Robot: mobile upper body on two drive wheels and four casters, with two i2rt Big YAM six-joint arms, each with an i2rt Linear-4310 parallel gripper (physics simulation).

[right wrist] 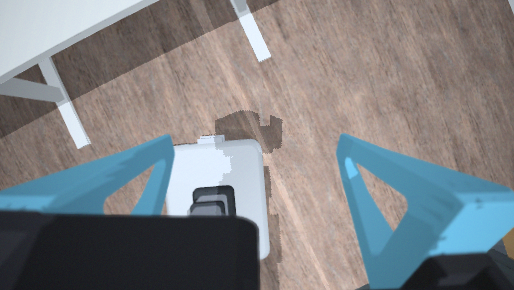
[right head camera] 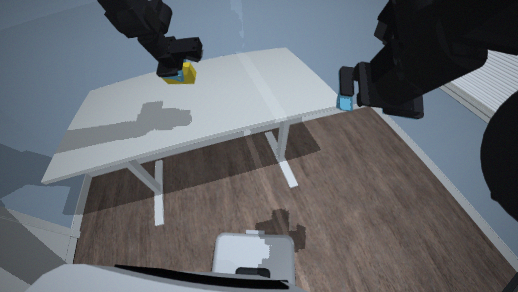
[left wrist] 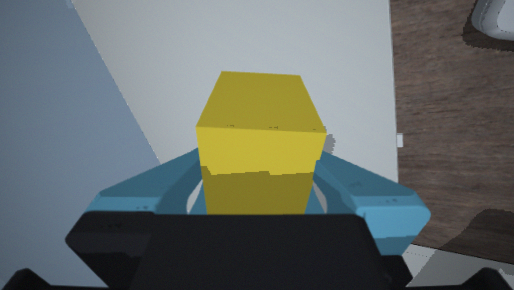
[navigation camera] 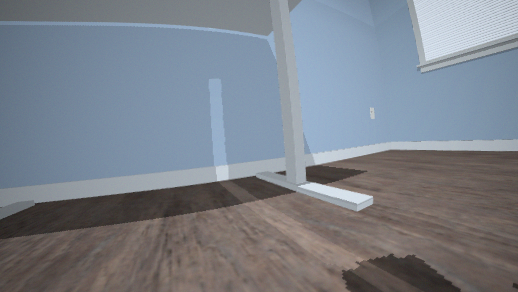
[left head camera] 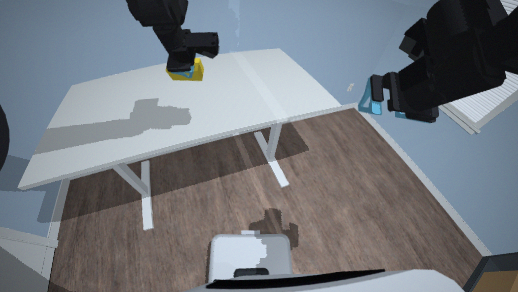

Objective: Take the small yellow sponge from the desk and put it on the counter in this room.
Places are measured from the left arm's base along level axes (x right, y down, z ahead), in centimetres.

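Pixels of known places: left gripper, between the fingertips: (right head camera: 183,75) (left wrist: 256,144) (left head camera: 190,71); right gripper, between the fingertips: (right wrist: 255,143) (right head camera: 360,107) (left head camera: 377,111).
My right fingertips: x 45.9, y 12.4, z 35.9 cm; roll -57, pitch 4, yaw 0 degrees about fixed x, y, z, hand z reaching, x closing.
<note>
For each thing: its top centre in the pictures, then the offset to it from my right fingertips. "pt": a spot on its surface instead. Level surfaces: height alone.
- yellow sponge, centre of its top: (left wrist: 212,224) (left head camera: 183,57) (right head camera: 174,62) dx -47.2, dy +2.8, dz +24.7 cm
- long white table, height of its surface: dy +33.6 cm
- window with blinds, a spot on its surface: (navigation camera: 465,30) pt dx +164.6, dy +27.4, dz +95.0 cm
The yellow sponge (left head camera: 197,75) (right head camera: 189,76) (left wrist: 260,100) is a small block held between the blue fingers of my left gripper (left head camera: 184,73) (right head camera: 175,76) (left wrist: 256,144), which is shut on it. In both head views they appear over the far left part of a long white table (left head camera: 220,110) (right head camera: 230,100) (left wrist: 165,40) (right wrist: 50,25). The sponge looks raised above the top; its exact height is unclear. I cannot tell whether this table is the desk or the counter. My right gripper (left head camera: 387,110) (right head camera: 370,107) (right wrist: 255,143) is open and empty, to the right of the table in the head views.
White table legs (left head camera: 273,145) (navigation camera: 295,100) with long feet stand on the wood floor in front of my white base (left head camera: 225,255) (right wrist: 245,175). Blue walls meet behind the table. A window with blinds (navigation camera: 465,30) is at the right. A dark-framed brown item (left head camera: 500,282) shows at the lower right corner.
</note>
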